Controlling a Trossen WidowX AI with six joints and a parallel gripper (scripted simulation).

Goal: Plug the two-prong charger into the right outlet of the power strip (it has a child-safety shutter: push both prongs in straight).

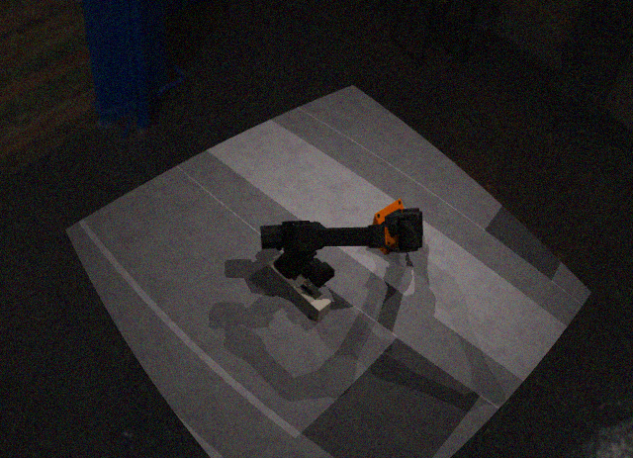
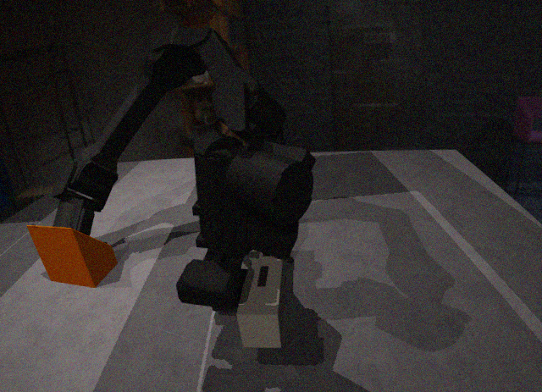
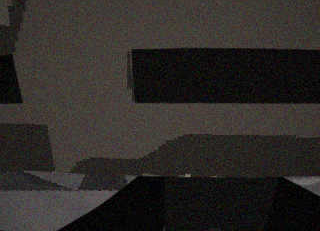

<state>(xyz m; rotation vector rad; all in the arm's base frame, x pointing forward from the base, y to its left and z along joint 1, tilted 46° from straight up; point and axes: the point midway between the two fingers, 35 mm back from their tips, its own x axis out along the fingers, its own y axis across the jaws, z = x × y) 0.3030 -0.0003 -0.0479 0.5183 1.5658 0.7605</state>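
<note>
The two-prong charger is 2 cm ahead of my gripper tip and 1 cm above it.
</note>
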